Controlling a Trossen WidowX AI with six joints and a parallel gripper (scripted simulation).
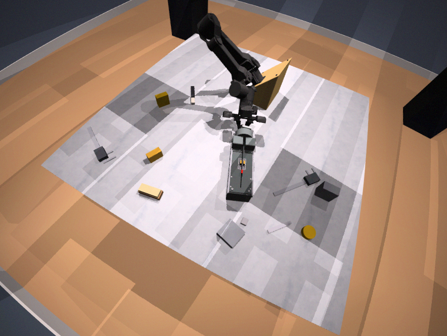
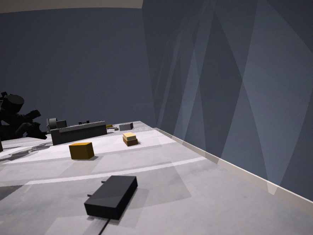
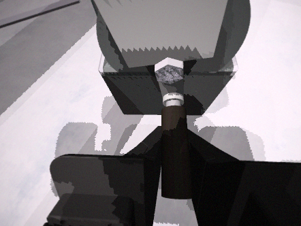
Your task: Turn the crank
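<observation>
The dark brown crank handle lies 20 mm behind my gripper tip, 10 mm to the right of it and 30 mm above it. Also, from my gripper tip: tan block (410 mm ahead, 170 mm to the right, 20 mm below); then yellow cube (10 mm ahead, 440 mm to the right); then red pointer (180 mm ahead, 90 mm to the left, 50 mm above).
</observation>
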